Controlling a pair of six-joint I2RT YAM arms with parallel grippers.
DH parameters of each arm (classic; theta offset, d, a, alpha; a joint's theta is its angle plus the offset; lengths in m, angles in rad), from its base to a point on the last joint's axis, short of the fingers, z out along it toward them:
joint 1: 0 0.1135 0.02 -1.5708
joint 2: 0 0 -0.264 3.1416
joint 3: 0.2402 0 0.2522 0
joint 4: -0.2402 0 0.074 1.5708
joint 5: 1.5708 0 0 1.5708
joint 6: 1.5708 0.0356 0 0
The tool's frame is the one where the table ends.
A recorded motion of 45 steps. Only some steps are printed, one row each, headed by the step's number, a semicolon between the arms.
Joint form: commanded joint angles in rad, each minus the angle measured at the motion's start. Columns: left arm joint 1, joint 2, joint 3, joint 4, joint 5, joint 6; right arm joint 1, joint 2, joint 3, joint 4, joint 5, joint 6.
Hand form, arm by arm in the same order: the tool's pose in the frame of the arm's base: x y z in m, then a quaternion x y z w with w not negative. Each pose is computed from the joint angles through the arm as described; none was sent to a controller.
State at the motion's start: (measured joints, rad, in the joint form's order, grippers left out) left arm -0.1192 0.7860 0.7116 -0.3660 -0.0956 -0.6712; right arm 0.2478 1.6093 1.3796 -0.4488 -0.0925 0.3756
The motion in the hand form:
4: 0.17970 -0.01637 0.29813 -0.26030 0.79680 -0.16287 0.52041; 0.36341 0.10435 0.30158 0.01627 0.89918 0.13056 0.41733
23: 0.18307 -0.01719 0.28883 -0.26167 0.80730 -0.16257 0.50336; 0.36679 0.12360 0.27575 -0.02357 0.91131 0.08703 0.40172
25: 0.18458 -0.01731 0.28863 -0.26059 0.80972 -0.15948 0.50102; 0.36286 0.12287 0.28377 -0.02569 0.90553 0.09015 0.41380
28: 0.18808 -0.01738 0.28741 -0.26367 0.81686 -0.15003 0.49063; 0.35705 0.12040 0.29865 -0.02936 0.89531 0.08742 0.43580
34: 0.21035 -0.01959 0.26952 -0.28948 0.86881 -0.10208 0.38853; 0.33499 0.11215 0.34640 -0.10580 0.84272 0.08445 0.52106
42: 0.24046 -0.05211 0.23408 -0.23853 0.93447 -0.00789 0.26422; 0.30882 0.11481 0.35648 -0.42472 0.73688 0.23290 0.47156
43: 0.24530 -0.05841 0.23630 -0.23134 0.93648 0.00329 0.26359; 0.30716 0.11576 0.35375 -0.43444 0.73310 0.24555 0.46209
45: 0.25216 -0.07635 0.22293 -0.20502 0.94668 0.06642 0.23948; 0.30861 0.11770 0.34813 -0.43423 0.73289 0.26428 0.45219
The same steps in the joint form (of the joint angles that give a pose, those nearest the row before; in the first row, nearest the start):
4: 0.0057 -0.0068 0.0017 0.0116 -0.0195 0.0009; 0.0314 0.0366 -0.0036 0.0530 0.0878 -0.0580
23: 0.0057 0.0132 -0.0152 0.0101 -0.0072 -0.0053; 0.0836 0.0920 -0.0250 0.0698 0.1615 -0.1270
25: 0.0057 0.0223 -0.0106 0.0071 -0.0087 -0.0007; 0.0851 0.0676 -0.0297 0.0776 0.1615 -0.1316
28: 0.0057 0.0467 0.0031 -0.0128 -0.0179 0.0009; 0.0851 0.0292 -0.0281 0.0837 0.1738 -0.1485
34: 0.0042 0.2227 0.0859 -0.1749 -0.0363 -0.0298; 0.0790 -0.1012 -0.0404 0.1587 0.1294 -0.3216
42: -0.1274 0.4989 0.1872 -0.3318 -0.1359 -0.0175; 0.0468 -0.1428 -0.0082 -0.0296 -0.5109 -0.7910
43: -0.1505 0.5283 0.2192 -0.3486 -0.1619 -0.0206; 0.0483 -0.1413 -0.0113 -0.0480 -0.5423 -0.8049
45: -0.2226 0.6276 0.2591 -0.4054 -0.2661 -0.0313; 0.0498 -0.1306 -0.0205 -0.0436 -0.5746 -0.7913

